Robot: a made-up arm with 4 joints.
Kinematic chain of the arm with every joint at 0, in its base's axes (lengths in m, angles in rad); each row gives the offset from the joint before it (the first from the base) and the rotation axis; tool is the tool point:
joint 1: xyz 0 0 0.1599 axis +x
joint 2: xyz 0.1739 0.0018 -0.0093 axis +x
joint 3: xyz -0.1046 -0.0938 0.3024 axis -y
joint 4: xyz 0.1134 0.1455 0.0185 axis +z
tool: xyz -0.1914 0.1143 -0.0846
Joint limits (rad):
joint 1: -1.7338..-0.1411
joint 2: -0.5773..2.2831
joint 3: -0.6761..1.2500
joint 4: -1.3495..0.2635
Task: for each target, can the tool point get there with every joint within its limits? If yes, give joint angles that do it. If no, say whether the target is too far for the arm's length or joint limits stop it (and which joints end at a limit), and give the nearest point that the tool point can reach.
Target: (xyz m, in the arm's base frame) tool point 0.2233 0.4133 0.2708
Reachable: yes | joints -0.9372 0.3154 0.6712 -1.1708
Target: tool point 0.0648 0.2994 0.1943
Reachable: yes | joints -1.4153 0.7247 0.4830 -0.2749
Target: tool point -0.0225 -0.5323 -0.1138
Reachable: no: joint limits stop it (at a limit: joint 1, joint 2, joint 3, joint 4) | nearest point -0.0510 -0.3245 0.0750 | short by 0.282 m
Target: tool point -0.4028 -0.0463 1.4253
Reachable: no: too far | nearest point 0.1897 -0.0223 0.6854 | short by 0.948 m
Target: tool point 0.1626 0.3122 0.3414
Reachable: yes | joints -0.4510 0.2610 0.1149 -0.9107
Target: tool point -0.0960 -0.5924 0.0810
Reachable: no: joint limits stop it (at a limit: joint 1, joint 2, joint 3) | nearest point -0.0365 -0.3394 0.1196 | short by 0.263 m
